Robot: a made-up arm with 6 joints.
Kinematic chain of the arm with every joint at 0, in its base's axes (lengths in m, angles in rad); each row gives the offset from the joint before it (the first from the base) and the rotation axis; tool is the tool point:
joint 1: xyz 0 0 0.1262 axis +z
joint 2: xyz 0 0.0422 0 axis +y
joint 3: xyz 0 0 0.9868 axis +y
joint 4: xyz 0 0 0.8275 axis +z
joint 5: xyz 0 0 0 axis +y
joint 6: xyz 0 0 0.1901 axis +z
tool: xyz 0 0 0
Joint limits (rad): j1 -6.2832..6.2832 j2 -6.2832..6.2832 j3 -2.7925..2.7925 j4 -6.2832..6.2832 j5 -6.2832..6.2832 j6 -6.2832..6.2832
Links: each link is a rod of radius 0.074 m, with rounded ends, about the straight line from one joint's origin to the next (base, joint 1, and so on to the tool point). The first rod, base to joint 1, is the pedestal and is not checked.
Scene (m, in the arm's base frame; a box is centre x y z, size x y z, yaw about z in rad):
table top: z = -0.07
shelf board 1: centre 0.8 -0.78 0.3 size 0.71 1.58 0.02 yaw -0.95
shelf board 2: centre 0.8 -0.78 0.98 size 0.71 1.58 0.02 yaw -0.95
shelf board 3: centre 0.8 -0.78 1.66 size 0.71 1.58 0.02 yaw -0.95
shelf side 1: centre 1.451 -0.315 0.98 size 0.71 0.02 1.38 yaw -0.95
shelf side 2: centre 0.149 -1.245 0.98 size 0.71 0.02 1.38 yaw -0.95
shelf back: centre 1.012 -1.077 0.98 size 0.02 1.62 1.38 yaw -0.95
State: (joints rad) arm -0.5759 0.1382 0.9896 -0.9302 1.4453 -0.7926
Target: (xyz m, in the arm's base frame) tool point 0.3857 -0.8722 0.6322
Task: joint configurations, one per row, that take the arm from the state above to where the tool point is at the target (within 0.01 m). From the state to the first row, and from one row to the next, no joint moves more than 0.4 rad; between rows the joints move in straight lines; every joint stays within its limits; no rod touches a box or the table.
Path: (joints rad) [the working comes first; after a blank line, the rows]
Joints at the target: 1.8327 -0.2760 -1.8723 -1.5913 1.6827 -0.7926
Straight joint move there: touches shelf board 2, shelf board 3, shelf side 2.

1: -0.4102 -0.0781 1.1637 -0.8580 1.5304 -0.7926
2: -0.2446 -0.2944 1.3379 -0.7858 1.6155 -0.7926
3: -0.0661 -0.2533 0.9731 -0.8783 1.6377 -0.7926
4: 0.1123 -0.2122 0.6083 -0.9708 1.6599 -0.7926
5: 0.2907 -0.1710 0.2435 -1.0633 1.6822 -0.7926
6: 0.4691 -0.1299 -0.1213 -1.1557 1.7044 -0.7926
7: 0.6475 -0.0888 -0.4861 -1.2482 1.7266 -0.7926
8: 0.8260 -0.0477 -0.8509 -1.3407 1.7488 -0.7926
9: 1.0044 -0.0066 -1.2157 -1.4332 1.7710 -0.7926
10: 1.1828 0.0345 -1.5805 -1.5256 1.7933 -0.7926
11: 1.3612 0.0756 -1.9453 -1.6181 1.8155 -0.7926
12: 1.5396 0.1167 -2.3101 -1.7106 1.8377 -0.7926
13: 1.6862 -0.0797 -2.0912 -1.6509 1.7602 -0.7926
14: 1.8327 -0.2760 -1.8723 -1.5913 1.6827 -0.7926

